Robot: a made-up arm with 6 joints. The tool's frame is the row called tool.
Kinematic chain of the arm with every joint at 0, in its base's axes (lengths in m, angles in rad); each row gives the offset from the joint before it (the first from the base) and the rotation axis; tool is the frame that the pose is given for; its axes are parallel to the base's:
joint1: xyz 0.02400 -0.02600 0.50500 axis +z
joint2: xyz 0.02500 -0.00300 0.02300 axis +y
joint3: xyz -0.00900 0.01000 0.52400 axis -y
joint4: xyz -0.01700 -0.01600 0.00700 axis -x
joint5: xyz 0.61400 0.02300 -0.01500 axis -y
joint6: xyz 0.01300 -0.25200 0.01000 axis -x
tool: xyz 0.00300 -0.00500 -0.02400
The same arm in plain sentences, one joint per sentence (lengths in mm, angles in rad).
The arm has six revolute joints in a row. What follows holds with every joint at zero, and every direction is one of the base frame's. Joint 1 lies 24.0 mm along +x and 26.0 mm along -y and 505.0 mm along +z from the base frame's origin and turns about +z. Joint 2 lies 25.0 mm along +x and 3.0 mm along -y and 23.0 mm along +z from joint 1 and turns about +y. Joint 3 lies 9.0 mm along -x and 10.0 mm along +y and 524.0 mm along +z from joint 2 and turns about -y. Joint 4 lies 17.0 mm along -x and 16.0 mm along -y and 7.0 mm along +z from joint 3 and turns about -x. Joint 5 lies 614.0 mm along +x and 23.0 mm along +y and 15.0 mm along -z from joint 4 and turns about -y. Joint 6 lies 13.0 mm along +x and 252.0 mm along -y and 10.0 mm along +z from joint 5 and turns about -x. The tool frame, which is the frame that the pose is given for, lies 3.0 mm along +x and 5.0 mm along -y and 24.0 mm along -z from joint 6; its axes are parallel to the base frame's.
